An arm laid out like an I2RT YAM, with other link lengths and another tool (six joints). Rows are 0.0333 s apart.
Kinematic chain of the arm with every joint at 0, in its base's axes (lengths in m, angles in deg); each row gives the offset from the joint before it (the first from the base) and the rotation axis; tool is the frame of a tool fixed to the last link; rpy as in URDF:
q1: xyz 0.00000 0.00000 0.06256 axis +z
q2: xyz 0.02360 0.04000 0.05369 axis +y
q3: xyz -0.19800 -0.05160 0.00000 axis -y
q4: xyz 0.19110 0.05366 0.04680 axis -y
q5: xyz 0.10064 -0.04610 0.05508 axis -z
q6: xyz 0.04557 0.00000 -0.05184 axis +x
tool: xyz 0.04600 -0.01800 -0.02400 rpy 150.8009 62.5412 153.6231
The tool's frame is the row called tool.
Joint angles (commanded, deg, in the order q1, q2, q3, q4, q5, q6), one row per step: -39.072, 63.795, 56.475, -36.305, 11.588, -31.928; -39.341, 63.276, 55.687, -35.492, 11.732, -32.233; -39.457, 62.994, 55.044, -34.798, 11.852, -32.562; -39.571, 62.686, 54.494, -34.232, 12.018, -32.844; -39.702, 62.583, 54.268, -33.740, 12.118, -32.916; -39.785, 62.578, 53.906, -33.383, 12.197, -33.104; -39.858, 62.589, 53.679, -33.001, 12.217, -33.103; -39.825, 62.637, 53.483, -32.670, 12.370, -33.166; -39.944, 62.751, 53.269, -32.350, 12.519, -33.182; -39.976, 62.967, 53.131, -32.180, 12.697, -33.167; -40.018, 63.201, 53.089, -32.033, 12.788, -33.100; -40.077, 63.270, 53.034, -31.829, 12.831, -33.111; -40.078, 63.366, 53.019, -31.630, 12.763, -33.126
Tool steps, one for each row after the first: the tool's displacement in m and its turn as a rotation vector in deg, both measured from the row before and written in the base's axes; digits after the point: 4 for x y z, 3 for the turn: -0.0013, -0.0009, -0.0003, -0.550, -0.174, -0.169; -0.0005, -0.0006, -0.0007, -0.414, -0.004, 0.015; -0.0007, -0.0005, -0.0004, -0.412, -0.004, -0.050; -0.0002, -0.0008, 0.0003, -0.318, -0.196, -0.158; -0.0003, -0.0004, -0.0011, -0.120, 0.152, -0.019; 0.0000, -0.0005, -0.0005, -0.102, -0.103, -0.089; 0.0002, -0.0003, -0.0004, -0.161, 0.038, -0.040; -0.0003, -0.0007, -0.0009, -0.078, 0.080, -0.220; -0.0001, -0.0004, -0.0012, 0.033, 0.208, -0.174; 0.0001, -0.0005, -0.0009, 0.064, 0.096, -0.153; 0.0000, -0.0005, -0.0001, -0.078, -0.036, -0.084; 0.0005, -0.0003, -0.0001, -0.028, -0.087, 0.059
